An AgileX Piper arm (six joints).
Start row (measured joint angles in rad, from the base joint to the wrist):
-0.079 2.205 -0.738 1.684 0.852 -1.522
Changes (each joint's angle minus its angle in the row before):
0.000 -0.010 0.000 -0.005 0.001 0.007
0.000 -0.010 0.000 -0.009 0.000 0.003
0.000 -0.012 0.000 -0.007 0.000 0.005
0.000 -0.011 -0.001 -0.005 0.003 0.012
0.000 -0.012 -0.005 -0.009 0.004 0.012
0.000 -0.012 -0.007 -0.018 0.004 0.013
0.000 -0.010 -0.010 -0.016 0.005 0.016
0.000 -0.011 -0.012 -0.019 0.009 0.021
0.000 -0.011 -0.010 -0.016 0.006 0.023
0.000 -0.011 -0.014 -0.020 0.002 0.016
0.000 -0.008 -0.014 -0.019 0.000 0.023
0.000 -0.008 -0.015 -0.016 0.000 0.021
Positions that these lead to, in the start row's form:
-0.079 2.195 -0.738 1.679 0.853 -1.515
-0.079 2.185 -0.738 1.670 0.853 -1.512
-0.079 2.173 -0.738 1.663 0.853 -1.507
-0.079 2.162 -0.739 1.658 0.856 -1.495
-0.079 2.150 -0.744 1.649 0.860 -1.483
-0.079 2.138 -0.751 1.631 0.864 -1.470
-0.079 2.128 -0.761 1.615 0.869 -1.454
-0.079 2.117 -0.773 1.596 0.878 -1.433
-0.079 2.106 -0.783 1.580 0.884 -1.410
-0.079 2.095 -0.797 1.560 0.886 -1.394
-0.079 2.087 -0.811 1.541 0.886 -1.371
-0.079 2.079 -0.826 1.525 0.886 -1.350

